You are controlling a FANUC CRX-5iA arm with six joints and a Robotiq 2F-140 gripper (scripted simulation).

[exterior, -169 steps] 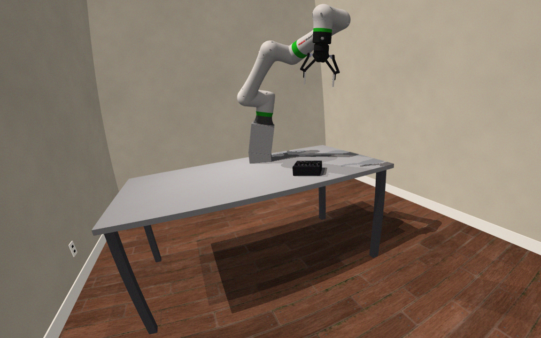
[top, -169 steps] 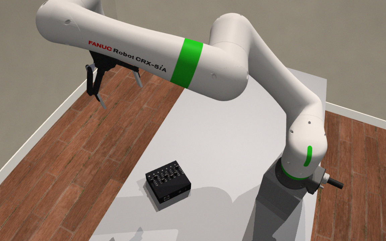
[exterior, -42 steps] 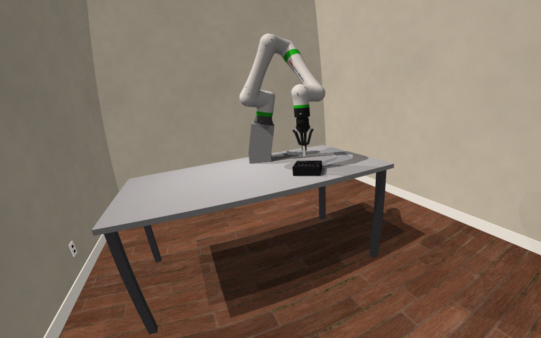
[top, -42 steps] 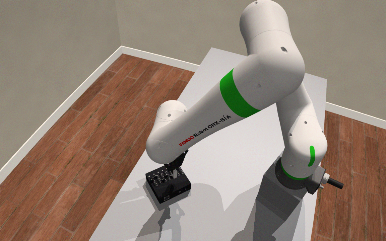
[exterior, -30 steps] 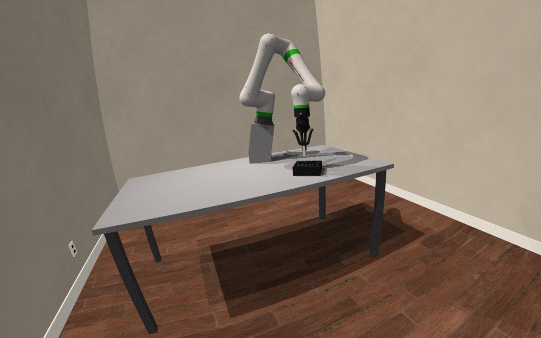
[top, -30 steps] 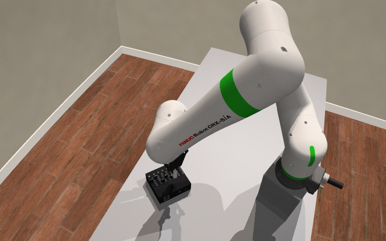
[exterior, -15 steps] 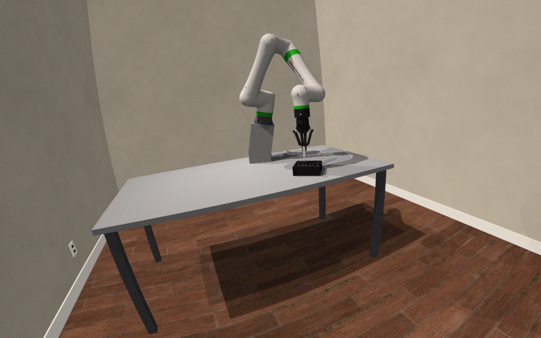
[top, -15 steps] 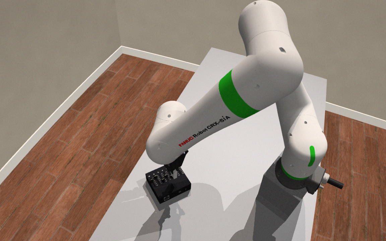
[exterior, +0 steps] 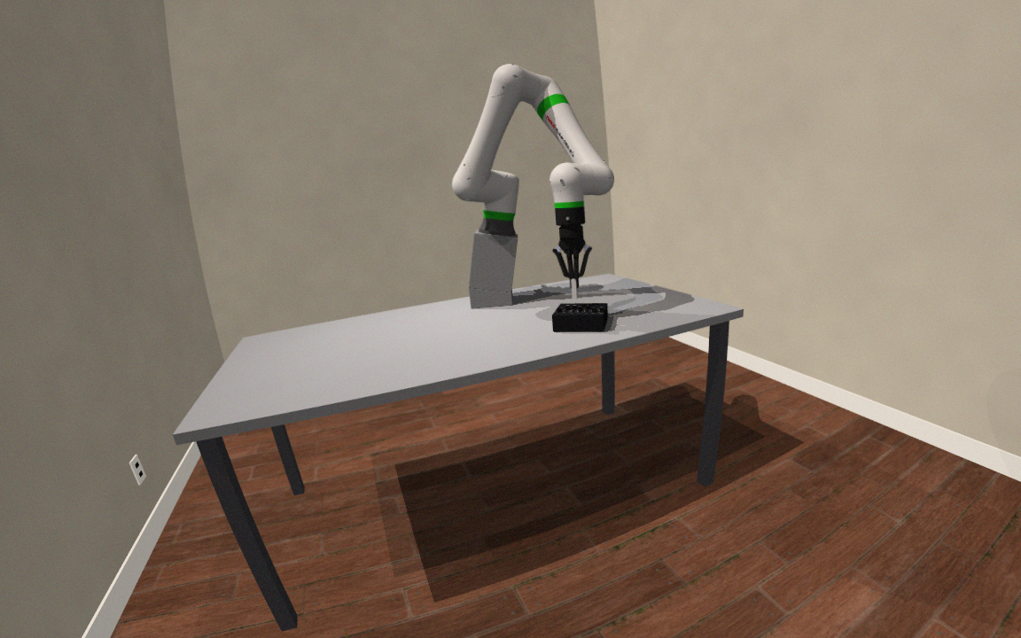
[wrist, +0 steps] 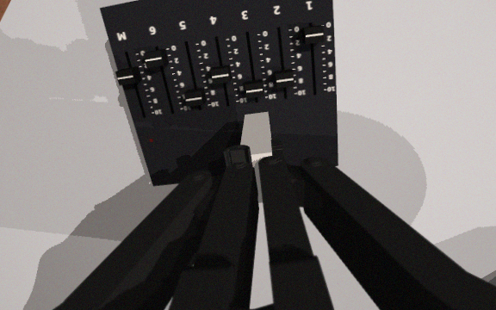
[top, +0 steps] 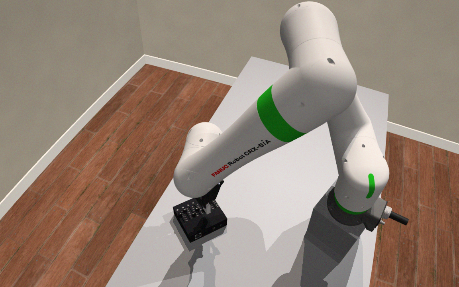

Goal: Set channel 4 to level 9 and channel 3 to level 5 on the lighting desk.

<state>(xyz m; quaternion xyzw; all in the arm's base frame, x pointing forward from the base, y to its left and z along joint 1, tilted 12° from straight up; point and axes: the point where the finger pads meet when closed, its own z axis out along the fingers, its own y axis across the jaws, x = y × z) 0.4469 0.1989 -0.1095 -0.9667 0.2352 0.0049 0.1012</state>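
Right now my hand is 50 mm above the channel 3 cap, 20 mm short of it and 10 mm to the left of it. Round my hand: channel 2 cap: 50 mm below, 30 mm to the right, 20 mm ahead; channel 5 fader: 50 mm below, 40 mm ahead, 30 mm to the left; channel 4 fader: 50 mm below, 40 mm ahead.
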